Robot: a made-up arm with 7 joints.
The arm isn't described. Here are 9 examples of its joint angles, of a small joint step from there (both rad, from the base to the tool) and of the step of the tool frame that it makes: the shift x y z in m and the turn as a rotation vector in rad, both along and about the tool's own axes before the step.
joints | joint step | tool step
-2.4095 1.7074 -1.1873 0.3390 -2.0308 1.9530 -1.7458 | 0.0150 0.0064 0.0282 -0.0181 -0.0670 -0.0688 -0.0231 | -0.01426 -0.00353 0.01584 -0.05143 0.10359 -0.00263
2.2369 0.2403 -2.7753 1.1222 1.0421 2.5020 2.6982 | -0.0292 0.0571 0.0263 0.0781 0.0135 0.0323 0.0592 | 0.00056 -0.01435 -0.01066 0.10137 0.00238 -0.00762
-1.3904 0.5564 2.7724 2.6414 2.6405 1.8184 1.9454 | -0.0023 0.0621 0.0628 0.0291 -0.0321 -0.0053 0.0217 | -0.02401 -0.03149 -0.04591 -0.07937 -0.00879 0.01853
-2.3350 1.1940 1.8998 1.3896 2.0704 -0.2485 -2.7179 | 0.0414 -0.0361 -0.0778 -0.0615 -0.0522 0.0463 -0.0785 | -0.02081 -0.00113 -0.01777 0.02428 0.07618 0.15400
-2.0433 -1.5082 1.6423 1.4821 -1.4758 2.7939 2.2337 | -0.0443 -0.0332 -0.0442 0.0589 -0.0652 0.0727 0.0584 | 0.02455 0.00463 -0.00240 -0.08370 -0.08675 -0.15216
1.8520 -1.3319 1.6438 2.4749 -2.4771 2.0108 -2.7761 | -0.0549 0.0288 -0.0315 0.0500 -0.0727 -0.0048 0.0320 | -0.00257 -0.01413 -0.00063 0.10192 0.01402 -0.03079
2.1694 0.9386 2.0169 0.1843 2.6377 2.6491 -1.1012 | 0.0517 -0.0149 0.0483 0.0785 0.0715 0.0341 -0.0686 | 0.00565 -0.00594 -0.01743 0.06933 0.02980 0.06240
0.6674 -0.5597 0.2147 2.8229 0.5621 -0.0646 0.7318 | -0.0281 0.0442 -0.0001 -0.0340 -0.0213 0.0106 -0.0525 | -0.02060 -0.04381 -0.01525 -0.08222 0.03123 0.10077
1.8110 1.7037 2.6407 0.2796 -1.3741 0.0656 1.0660 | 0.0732 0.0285 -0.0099 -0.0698 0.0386 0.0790 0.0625 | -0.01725 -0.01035 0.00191 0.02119 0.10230 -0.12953
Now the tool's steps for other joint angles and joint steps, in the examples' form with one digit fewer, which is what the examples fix.
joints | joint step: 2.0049 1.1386 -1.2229 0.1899 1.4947 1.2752 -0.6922 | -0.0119 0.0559 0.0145 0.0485 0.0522 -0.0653 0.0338
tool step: 0.0285 0.0033 0.0048 -0.0418 -0.1095 -0.0285
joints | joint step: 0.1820 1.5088 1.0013 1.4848 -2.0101 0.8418 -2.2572 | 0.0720 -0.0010 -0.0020 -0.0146 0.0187 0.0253 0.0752
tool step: -0.0040 -0.0371 -0.0002 -0.0212 -0.0202 -0.0099
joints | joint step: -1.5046 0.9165 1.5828 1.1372 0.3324 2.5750 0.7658 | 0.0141 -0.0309 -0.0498 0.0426 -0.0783 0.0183 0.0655
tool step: 0.0146 -0.0049 0.0121 0.0088 -0.0294 -0.1626
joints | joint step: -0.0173 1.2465 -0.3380 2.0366 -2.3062 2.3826 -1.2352 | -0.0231 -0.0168 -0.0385 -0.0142 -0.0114 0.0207 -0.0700
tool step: 0.0113 -0.0004 -0.0190 0.0428 0.0500 0.0914
